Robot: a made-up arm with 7 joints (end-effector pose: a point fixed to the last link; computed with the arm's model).
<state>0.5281 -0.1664 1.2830 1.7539 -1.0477 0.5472 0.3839</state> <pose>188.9 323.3 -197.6 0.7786 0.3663 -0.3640 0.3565</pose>
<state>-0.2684 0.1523 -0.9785 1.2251 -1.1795 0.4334 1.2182</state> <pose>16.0 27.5 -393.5 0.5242 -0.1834 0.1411 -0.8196</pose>
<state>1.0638 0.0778 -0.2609 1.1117 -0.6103 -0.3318 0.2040</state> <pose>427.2 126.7 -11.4 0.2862 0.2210 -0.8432 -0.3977</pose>
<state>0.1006 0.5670 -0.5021 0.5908 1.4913 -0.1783 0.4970</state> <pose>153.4 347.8 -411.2 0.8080 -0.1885 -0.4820 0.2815</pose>
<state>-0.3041 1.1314 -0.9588 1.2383 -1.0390 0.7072 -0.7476</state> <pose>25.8 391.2 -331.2 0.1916 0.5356 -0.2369 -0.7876</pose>
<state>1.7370 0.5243 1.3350 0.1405 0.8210 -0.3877 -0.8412</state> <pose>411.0 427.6 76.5 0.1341 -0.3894 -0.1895 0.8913</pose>
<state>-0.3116 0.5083 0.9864 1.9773 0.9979 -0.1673 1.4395</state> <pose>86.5 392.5 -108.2 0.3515 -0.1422 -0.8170 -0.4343</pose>
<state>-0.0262 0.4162 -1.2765 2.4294 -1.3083 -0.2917 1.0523</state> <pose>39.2 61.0 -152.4 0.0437 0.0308 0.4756 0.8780</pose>
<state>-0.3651 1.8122 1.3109 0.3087 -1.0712 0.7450 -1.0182</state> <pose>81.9 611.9 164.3 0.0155 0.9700 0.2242 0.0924</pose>
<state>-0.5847 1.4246 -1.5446 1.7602 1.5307 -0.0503 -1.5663</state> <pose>-136.0 347.0 -216.1 0.7930 0.5571 0.1965 -0.1490</pose>
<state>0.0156 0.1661 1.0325 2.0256 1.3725 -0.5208 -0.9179</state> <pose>107.2 352.3 -141.7 0.0254 0.0321 0.6082 -0.7928</pose>
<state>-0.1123 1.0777 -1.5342 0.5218 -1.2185 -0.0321 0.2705</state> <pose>-32.2 512.6 -322.2 0.1676 -0.0302 0.3999 -0.9006</pose>
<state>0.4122 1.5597 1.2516 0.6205 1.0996 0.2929 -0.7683</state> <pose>-10.3 611.9 127.3 0.1367 0.1799 -0.6058 0.7629</pose>
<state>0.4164 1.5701 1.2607 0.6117 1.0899 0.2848 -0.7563</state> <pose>-13.8 611.7 129.9 0.1289 0.1803 -0.6109 0.7601</pose>
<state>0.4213 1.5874 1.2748 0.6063 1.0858 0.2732 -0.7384</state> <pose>-19.4 610.2 135.9 0.1158 0.1774 -0.6229 0.7531</pose>
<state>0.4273 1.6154 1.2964 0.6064 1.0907 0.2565 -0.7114</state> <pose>-28.3 606.3 147.1 0.0948 0.1693 -0.6454 0.7388</pose>
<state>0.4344 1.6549 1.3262 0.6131 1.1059 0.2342 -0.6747</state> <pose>-40.9 599.2 163.6 0.0648 0.1557 -0.6783 0.7151</pose>
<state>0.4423 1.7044 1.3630 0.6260 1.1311 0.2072 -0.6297</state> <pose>-56.8 588.3 184.2 0.0268 0.1372 -0.7189 0.6809</pose>
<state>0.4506 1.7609 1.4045 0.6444 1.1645 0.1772 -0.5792</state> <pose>-75.0 573.5 207.1 0.0165 -0.1154 0.7627 -0.6361</pose>
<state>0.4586 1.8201 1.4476 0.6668 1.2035 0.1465 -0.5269</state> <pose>-94.1 555.6 229.8 0.0616 -0.0922 0.8048 -0.5831</pose>
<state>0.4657 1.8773 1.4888 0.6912 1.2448 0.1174 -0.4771</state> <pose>-112.4 536.0 250.2 0.1044 -0.0694 0.8409 -0.5264</pose>
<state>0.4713 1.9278 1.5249 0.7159 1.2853 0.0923 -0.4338</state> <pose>-128.4 516.6 267.1 0.1413 -0.0485 0.8691 -0.4716</pose>
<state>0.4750 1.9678 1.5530 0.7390 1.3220 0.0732 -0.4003</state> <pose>-140.8 499.7 279.7 0.1694 -0.0308 0.8889 -0.4245</pose>
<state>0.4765 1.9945 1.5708 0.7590 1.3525 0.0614 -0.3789</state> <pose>-148.7 487.0 288.0 0.1870 -0.0172 0.9015 -0.3899</pose>
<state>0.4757 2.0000 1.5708 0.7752 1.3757 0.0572 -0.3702</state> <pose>-149.9 481.7 291.0 0.1910 -0.0097 0.9077 -0.3736</pose>
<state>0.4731 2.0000 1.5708 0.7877 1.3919 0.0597 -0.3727</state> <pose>-149.6 479.1 292.2 0.1898 -0.0036 0.9105 -0.3673</pose>
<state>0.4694 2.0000 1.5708 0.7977 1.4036 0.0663 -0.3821</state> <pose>-148.9 476.9 293.5 0.1857 0.0011 0.9119 -0.3660</pose>
